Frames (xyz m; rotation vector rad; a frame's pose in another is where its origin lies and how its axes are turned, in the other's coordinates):
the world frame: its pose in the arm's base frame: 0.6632 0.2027 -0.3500 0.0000 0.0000 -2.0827
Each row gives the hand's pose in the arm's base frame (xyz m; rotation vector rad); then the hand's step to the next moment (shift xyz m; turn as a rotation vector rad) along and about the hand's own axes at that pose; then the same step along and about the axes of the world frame.
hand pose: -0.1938 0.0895 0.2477 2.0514 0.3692 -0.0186
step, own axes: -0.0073 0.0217 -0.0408 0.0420 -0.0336 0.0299
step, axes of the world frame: -0.0172 -0.0176 0.0398 -0.0171 0.0308 -0.0504
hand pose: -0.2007 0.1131 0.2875 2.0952 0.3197 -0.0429
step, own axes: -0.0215 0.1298 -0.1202 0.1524 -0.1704 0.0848
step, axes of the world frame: -0.0293 -0.0175 0.1749 -0.0933 0.0781 -0.2113
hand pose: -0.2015 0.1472 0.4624 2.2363 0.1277 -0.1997
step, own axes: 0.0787 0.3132 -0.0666 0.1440 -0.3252 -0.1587
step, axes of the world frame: 0.0570 0.1861 0.2661 -0.3388 -0.0702 -0.1787
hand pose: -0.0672 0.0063 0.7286 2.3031 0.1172 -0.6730
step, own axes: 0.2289 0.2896 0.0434 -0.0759 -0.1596 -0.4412
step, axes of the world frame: 0.1069 0.3538 0.0396 -0.4077 -0.1336 0.2044
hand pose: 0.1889 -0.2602 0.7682 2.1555 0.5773 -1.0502
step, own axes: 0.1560 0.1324 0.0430 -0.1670 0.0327 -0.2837
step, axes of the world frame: 0.0183 0.1843 -0.0970 -0.1797 -0.0203 0.2770
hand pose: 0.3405 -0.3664 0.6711 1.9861 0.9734 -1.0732
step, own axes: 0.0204 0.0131 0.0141 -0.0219 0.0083 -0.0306
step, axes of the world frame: 0.0039 0.0177 -0.0214 -0.0176 0.0017 0.0343
